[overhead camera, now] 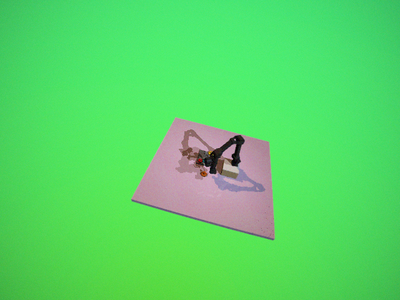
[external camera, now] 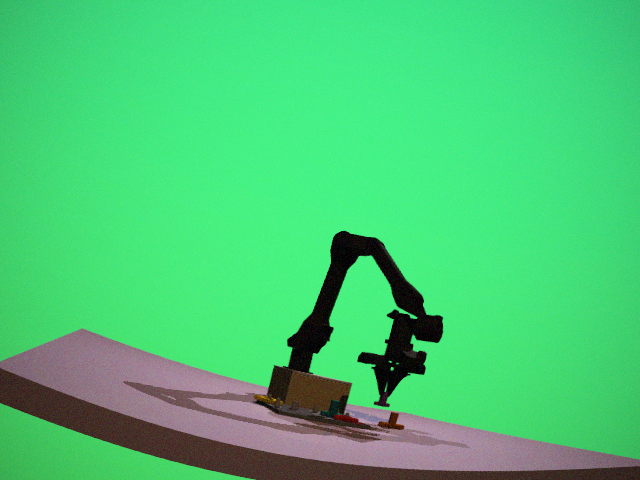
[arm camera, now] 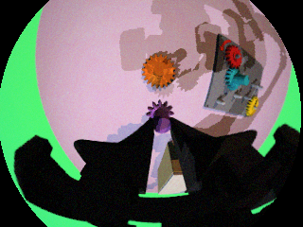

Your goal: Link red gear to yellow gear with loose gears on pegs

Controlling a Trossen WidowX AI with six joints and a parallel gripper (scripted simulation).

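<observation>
Now: gripper tip 18 cm to the left of the teal gear, 6 cm short of it and 5 cm above it. Round my gripper tip: orange gear 6 cm below, 6 cm ahead; red arrow 15 cm to the right, 13 cm ahead, 7 cm below; purple gear 1 cm below.
</observation>
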